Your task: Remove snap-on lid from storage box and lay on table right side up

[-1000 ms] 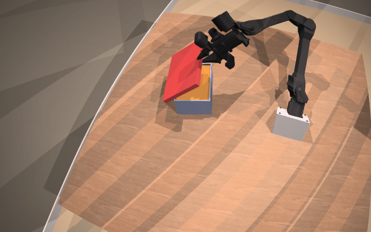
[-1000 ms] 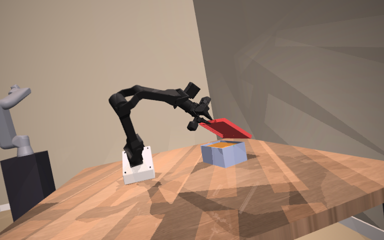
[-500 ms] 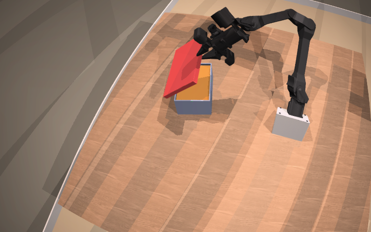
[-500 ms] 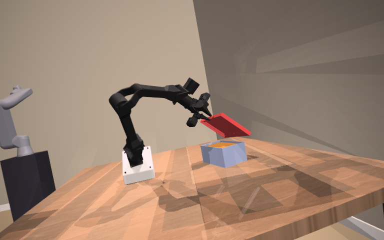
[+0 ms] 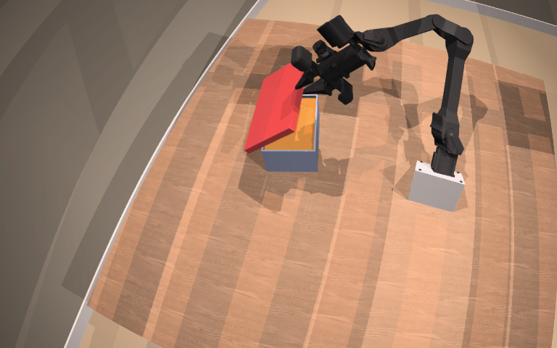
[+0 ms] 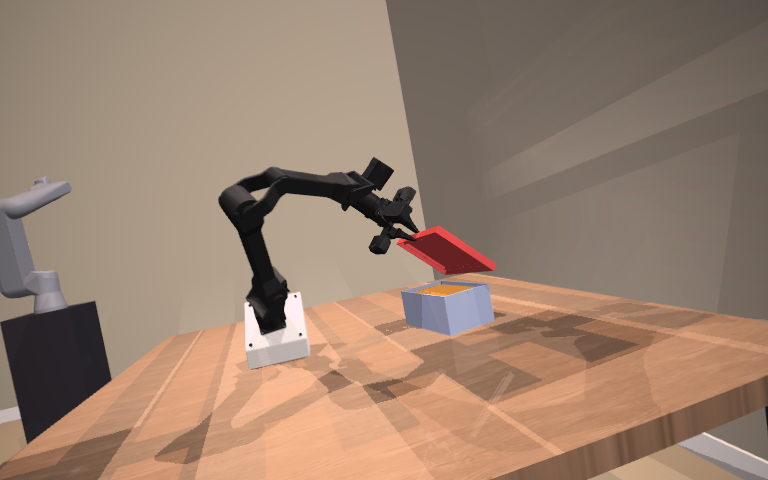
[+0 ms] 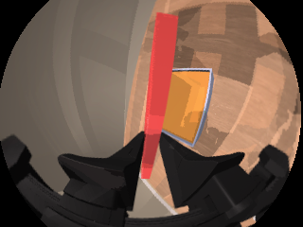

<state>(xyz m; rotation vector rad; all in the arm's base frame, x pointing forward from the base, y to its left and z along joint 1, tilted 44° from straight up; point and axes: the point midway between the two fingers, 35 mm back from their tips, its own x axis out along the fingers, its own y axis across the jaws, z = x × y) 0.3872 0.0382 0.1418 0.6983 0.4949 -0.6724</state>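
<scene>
The red lid lies 6 cm ahead of my gripper tip and 5 cm below it. Also, from my gripper tip: blue-grey storage box 4 cm ahead, 1 cm to the right, 19 cm below.
</scene>
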